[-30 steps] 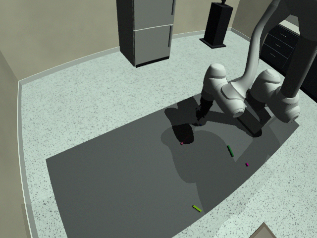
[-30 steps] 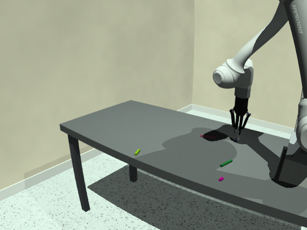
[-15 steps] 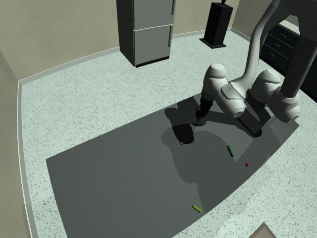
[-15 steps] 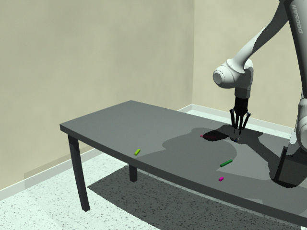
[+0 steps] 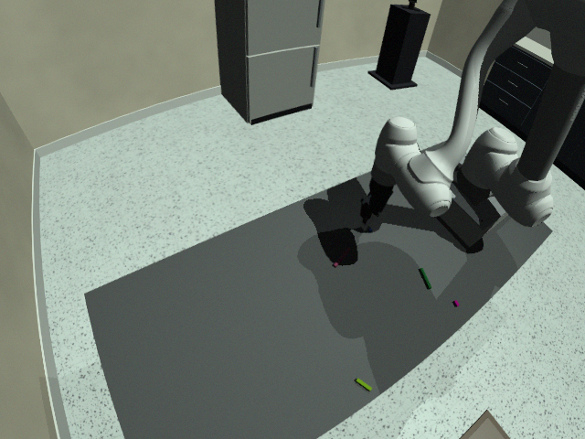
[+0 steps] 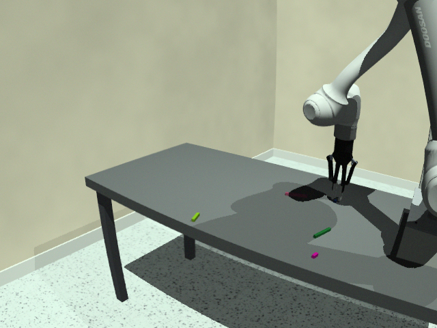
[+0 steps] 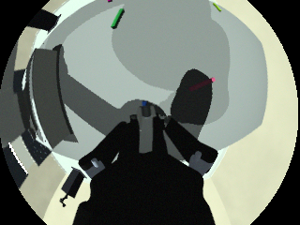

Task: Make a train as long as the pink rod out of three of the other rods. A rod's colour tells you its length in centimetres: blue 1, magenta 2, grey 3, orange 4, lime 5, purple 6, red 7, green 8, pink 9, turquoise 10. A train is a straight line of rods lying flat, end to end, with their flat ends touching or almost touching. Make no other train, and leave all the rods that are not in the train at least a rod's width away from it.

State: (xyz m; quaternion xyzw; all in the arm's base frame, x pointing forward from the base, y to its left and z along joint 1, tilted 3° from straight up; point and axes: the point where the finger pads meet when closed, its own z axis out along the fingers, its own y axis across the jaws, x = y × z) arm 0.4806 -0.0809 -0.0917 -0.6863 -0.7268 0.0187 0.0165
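Now: the grey rod 30 mm below my hand. Also, from my hand: blue rod (30 mm below, 20 mm to the left); pink rod (150 mm ahead, 70 mm to the left, 30 mm below); green rod (280 mm to the left, 70 mm behind, 30 mm below).
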